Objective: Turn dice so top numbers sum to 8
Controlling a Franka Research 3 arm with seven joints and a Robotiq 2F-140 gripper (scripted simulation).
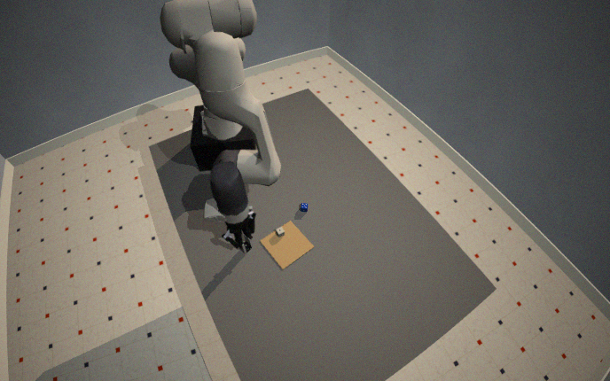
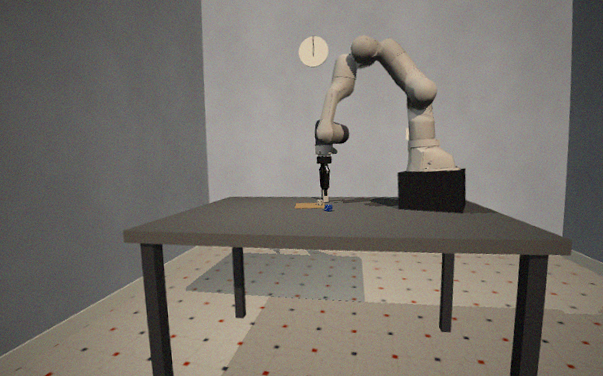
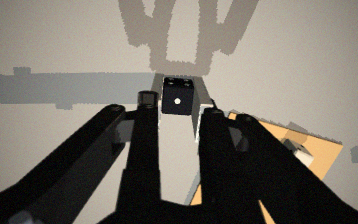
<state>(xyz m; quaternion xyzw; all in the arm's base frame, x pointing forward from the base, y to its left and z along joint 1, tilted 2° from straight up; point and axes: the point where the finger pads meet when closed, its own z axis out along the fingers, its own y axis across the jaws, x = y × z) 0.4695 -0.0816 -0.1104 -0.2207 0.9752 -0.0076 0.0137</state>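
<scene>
The black die lies 20 mm below my hand. The rest, counted from my hand: blue die: 260 mm to the left, 70 mm behind, 20 mm below; then white die: 130 mm to the left, 20 mm below; then tan mat: 140 mm to the left, 40 mm ahead, 30 mm below.
</scene>
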